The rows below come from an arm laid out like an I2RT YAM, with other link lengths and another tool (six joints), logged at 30 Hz.
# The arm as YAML. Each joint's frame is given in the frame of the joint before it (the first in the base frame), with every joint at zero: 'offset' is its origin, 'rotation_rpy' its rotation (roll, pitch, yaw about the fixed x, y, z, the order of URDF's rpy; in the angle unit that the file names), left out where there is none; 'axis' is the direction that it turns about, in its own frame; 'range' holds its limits. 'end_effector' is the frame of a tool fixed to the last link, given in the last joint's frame.
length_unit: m
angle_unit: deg
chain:
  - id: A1
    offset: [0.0, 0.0, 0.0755]
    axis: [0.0, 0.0, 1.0]
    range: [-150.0, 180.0]
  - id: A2
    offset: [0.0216, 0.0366, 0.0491]
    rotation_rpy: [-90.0, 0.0, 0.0]
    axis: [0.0, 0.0, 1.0]
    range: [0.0, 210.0]
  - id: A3
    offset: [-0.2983, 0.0, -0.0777]
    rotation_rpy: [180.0, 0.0, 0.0]
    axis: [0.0, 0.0, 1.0]
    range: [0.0, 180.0]
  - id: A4
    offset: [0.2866, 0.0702, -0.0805]
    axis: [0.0, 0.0, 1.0]
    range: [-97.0, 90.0]
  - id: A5
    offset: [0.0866, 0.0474, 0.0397]
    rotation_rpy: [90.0, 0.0, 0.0]
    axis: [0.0, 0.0, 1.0]
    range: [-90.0, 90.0]
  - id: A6
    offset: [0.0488, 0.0, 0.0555]
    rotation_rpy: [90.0, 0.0, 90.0]
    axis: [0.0, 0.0, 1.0]
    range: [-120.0, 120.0]
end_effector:
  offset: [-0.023, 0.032, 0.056]
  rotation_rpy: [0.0, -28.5, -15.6]
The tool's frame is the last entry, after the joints.
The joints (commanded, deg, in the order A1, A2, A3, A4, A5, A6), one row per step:
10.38, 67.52, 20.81, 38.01, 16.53, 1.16
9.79, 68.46, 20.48, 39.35, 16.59, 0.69
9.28, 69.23, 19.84, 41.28, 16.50, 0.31
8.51, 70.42, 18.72, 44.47, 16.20, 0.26
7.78, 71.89, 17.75, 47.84, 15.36, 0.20
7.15, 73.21, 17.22, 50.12, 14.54, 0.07
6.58, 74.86, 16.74, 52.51, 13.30, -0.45
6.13, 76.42, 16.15, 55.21, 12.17, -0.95
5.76, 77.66, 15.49, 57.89, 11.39, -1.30
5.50, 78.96, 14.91, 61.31, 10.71, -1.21
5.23, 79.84, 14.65, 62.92, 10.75, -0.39
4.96, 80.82, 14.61, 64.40, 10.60, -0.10
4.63, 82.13, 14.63, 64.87, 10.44, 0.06
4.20, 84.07, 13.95, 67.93, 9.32, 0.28
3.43, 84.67, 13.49, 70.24, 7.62, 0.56
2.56, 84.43, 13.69, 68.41, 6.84, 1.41
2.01, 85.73, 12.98, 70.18, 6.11, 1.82
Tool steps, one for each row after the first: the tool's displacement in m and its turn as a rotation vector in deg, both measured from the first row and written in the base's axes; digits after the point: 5 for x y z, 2 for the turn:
0.00148, -0.00367, -0.00357, -0.46, -0.02, -0.58
0.00205, -0.00670, -0.00653, -0.73, -0.48, -0.95
0.00230, -0.01076, -0.01108, -0.60, -1.33, -1.42
0.00302, -0.01350, -0.01534, -0.42, -2.23, -1.32
0.00402, -0.01569, -0.01908, -0.39, -2.63, -1.12
0.00512, -0.01694, -0.02405, -0.73, -2.81, -0.40
0.00568, -0.01775, -0.02818, -1.04, -3.30, 0.32
0.00557, -0.01872, -0.03090, -1.24, -4.04, 0.76
0.00628, -0.01889, -0.03067, -0.95, -5.58, 1.15
0.00686, -0.02009, -0.03164, -0.12, -6.13, 0.75
0.00827, -0.02116, -0.03236, 0.21, -6.62, 0.61
0.00918, -0.02269, -0.03803, 0.30, -5.82, 0.42
0.00852, -0.02313, -0.04298, 0.63, -6.27, 1.09
0.00803, -0.02449, -0.04133, 1.08, -7.54, 1.99
0.00785, -0.02783, -0.04454, 1.89, -6.23, 1.82
0.00568, -0.02963, -0.05007, 2.33, -6.02, 1.95

